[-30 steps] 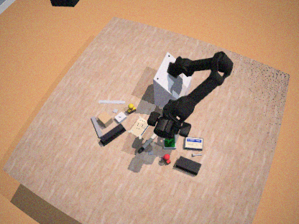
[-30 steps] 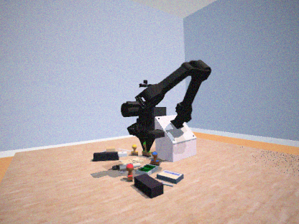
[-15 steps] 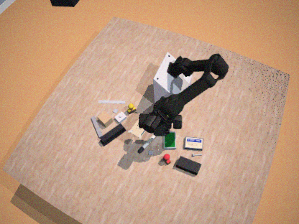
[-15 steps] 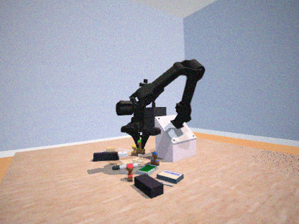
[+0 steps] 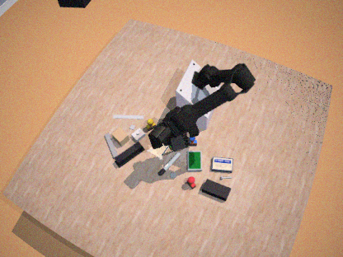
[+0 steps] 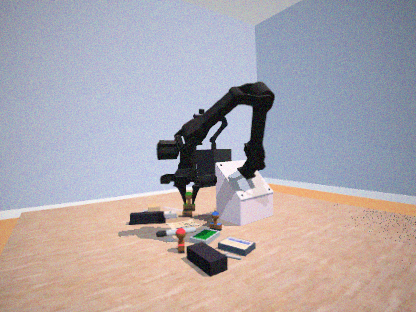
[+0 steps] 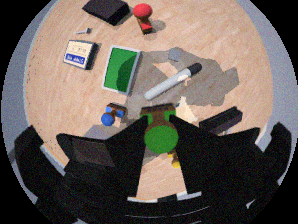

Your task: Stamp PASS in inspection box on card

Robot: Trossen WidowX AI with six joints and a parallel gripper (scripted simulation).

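The cream card lies 10 cm below my gripper tip, 7 cm to the right of it and 2 cm behind it. From my gripper tip the other things lie so: blue stamp: 8 cm below, 7 cm behind, 6 cm to the left; marker pen: 9 cm below, 7 cm ahead, 2 cm to the right; green-knobbed PASS stamp: right at my gripper tip.
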